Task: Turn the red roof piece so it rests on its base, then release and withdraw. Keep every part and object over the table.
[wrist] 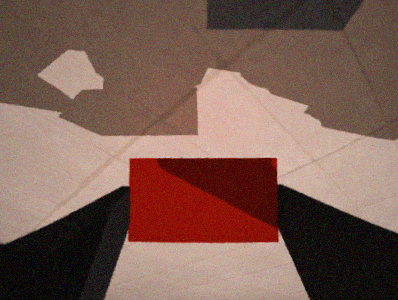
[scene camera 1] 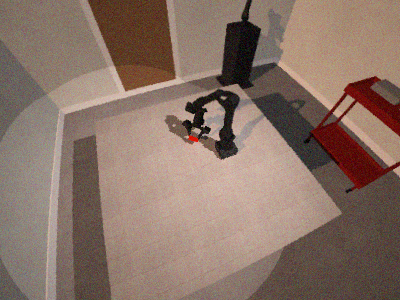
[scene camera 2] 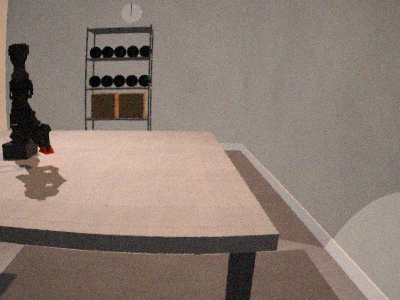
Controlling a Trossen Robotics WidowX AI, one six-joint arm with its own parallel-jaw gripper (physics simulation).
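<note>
The red roof piece (scene camera 1: 193,139) (scene camera 2: 46,150) (wrist: 200,210) is between the two black fingers of my gripper (scene camera 1: 195,135) (scene camera 2: 46,144) (wrist: 202,194). The gripper is shut on it, one finger at each short side in the wrist view. A flat rectangular red face, partly shaded, faces the wrist camera. In scene camera 2 the piece looks like a small triangle below the gripper. The shadows in the wrist view lie apart from it, and it appears to be held a little above the table (scene camera 1: 200,215) (scene camera 2: 150,190) (wrist: 30,150). Its underside is hidden.
The arm's base (scene camera 1: 226,149) (scene camera 2: 19,149) stands on the table close to the piece. Beyond the table are a tall black pedestal (scene camera 1: 240,52), a red cart (scene camera 1: 345,150) and a shelf rack (scene camera 2: 120,30). The table's front edge (scene camera 2: 150,242) shows in scene camera 2.
</note>
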